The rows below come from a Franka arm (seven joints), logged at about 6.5 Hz.
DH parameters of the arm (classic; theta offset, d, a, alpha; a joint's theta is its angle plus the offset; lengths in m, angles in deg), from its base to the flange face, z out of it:
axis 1: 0 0.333 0 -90
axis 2: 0 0 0 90
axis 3: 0 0.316 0.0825 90
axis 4: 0 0 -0.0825 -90
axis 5: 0 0.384 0 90
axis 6: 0 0 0.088 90
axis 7: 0 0.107 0 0
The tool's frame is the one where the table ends.
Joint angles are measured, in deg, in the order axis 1, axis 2, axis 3, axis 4, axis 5, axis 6, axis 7. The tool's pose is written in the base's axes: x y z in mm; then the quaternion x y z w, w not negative. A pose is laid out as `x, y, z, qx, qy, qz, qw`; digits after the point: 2 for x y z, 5 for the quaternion.
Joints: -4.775 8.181 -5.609 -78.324 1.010 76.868 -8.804
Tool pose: 565.35, -96.74, 619.93, -0.99641, 0.01255, 0.08221, 0.01567
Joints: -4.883 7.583 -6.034 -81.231 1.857 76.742 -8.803
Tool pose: 560.43, -99.64, 603.14, -0.99431, 0.01657, 0.10168, 0.02694
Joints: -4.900 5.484 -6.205 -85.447 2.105 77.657 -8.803
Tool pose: 549.53, -100.24, 591.91, -0.99307, 0.01847, 0.11129, 0.03285
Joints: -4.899 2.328 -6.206 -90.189 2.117 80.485 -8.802
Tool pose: 537.08, -99.71, 588.14, -0.99419, 0.01904, 0.10029, 0.03410
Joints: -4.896 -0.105 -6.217 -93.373 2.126 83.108 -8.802
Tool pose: 528.49, -99.45, 588.86, -0.99571, 0.01949, 0.08398, 0.03367
